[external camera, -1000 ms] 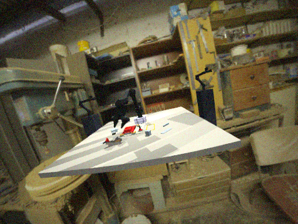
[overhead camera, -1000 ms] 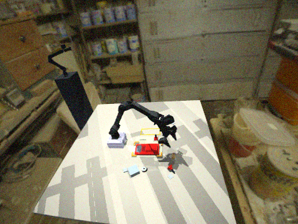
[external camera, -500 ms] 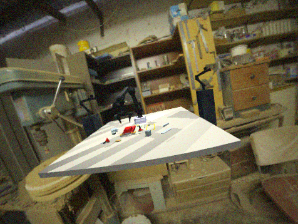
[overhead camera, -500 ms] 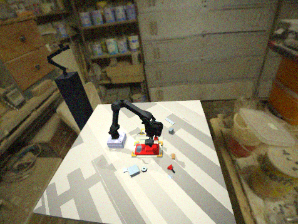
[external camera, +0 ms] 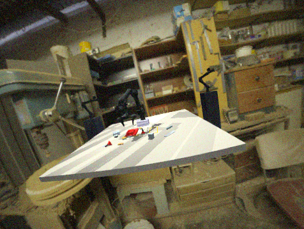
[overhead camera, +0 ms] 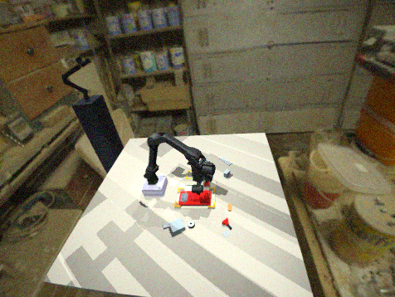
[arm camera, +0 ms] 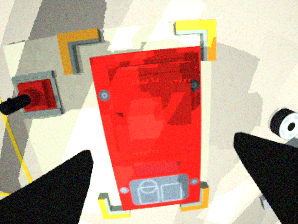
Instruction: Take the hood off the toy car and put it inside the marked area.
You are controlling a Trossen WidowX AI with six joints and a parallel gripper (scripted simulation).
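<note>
The red hood is 60 mm below my gripper tip. The rest, counted from my gripper tip: small wheel (40 mm behind, 180 mm to the right, 90 mm below).
</note>
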